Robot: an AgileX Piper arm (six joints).
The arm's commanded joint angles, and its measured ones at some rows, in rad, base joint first. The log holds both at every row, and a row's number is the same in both.
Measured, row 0:
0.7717 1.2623 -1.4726 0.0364 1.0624 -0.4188
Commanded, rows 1 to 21:
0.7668 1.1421 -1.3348 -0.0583 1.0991 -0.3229
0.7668 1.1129 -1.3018 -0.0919 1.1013 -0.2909
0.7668 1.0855 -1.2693 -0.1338 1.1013 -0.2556
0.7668 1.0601 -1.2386 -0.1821 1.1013 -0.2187
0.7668 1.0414 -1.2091 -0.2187 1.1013 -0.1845
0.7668 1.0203 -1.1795 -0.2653 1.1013 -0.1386
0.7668 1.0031 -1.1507 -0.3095 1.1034 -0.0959
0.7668 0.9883 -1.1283 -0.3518 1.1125 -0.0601
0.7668 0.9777 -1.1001 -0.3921 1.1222 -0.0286
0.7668 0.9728 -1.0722 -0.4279 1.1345 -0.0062
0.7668 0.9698 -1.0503 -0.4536 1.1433 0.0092
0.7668 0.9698 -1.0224 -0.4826 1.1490 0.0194
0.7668 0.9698 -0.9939 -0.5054 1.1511 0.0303
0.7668 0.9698 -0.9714 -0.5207 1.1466 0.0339
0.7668 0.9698 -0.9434 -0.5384 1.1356 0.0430
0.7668 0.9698 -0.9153 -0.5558 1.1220 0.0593
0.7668 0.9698 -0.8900 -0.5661 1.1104 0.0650
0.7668 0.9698 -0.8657 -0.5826 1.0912 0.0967
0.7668 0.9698 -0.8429 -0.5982 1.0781 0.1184
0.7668 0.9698 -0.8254 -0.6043 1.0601 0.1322
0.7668 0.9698 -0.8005 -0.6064 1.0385 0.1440
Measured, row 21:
0.7717 0.9769 -0.8723 -0.5528 1.1128 0.0796
